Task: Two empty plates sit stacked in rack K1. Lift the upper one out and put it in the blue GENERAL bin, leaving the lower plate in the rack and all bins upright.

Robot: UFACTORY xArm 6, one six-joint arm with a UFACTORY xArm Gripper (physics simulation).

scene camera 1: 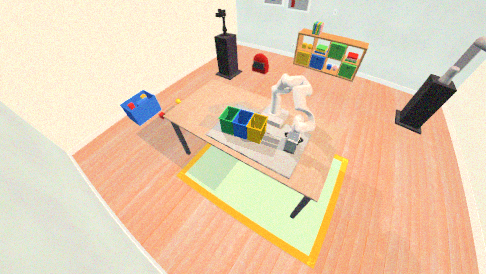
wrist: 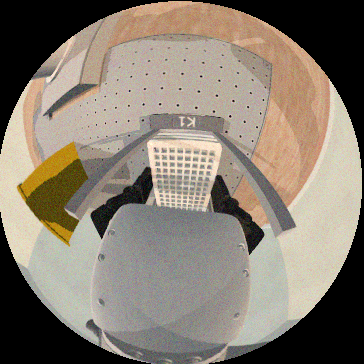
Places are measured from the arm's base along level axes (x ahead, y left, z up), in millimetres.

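Where they show: gripper, between the fingertips: (wrist: 182, 179); arm's base, origin of its link: (scene camera 1: 274, 112).
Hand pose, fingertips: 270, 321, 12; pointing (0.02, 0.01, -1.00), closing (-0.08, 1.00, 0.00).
Observation:
Things, the pixels of their top centre, and the offset from my fingertips, as dx, dy, dz. Level surfaces: height alone.
- Rack K1, centre of its top: (wrist: 174, 267) (scene camera 1: 294, 134) -2, +0, +104
- upper plate, centre of its top: (wrist: 182, 185) +8, +1, +3
- blue bin, centre of its top: (scene camera 1: 243, 117) +95, -444, +136
- green bin, centre of its top: (scene camera 1: 229, 113) +123, -573, +136
- yellow bin, centre of its top: (wrist: 37, 215) (scene camera 1: 257, 121) +68, -314, +136
- grey perforated mat, height of its surface: dz -44
- wooden table, height of its surface: dz -57
Rack K1 (scene camera 1: 289, 146) (wrist: 210, 121) is grey and stands at the right part of the pegboard mat. In the wrist view the upper plate (wrist: 185, 159), cream with a grid of square wells, lies level between the rack's guides. The lower plate is mostly hidden under it. My gripper (scene camera 1: 294, 138) (wrist: 182, 179) is over the rack, one black finger at each long side of the upper plate. The fingers stand wide and appear shut on it. The plate is still in the rack. The blue bin (scene camera 1: 243, 125) stands upright, and its label cannot be read.
The green bin (scene camera 1: 229, 121) and the yellow bin (scene camera 1: 257, 128) (wrist: 54, 192) stand upright on either side of the blue one, close together. The grey perforated mat (scene camera 1: 272, 163) (wrist: 165, 75) lies under them on the wooden table (scene camera 1: 200, 95). The arm's base is behind the bins.

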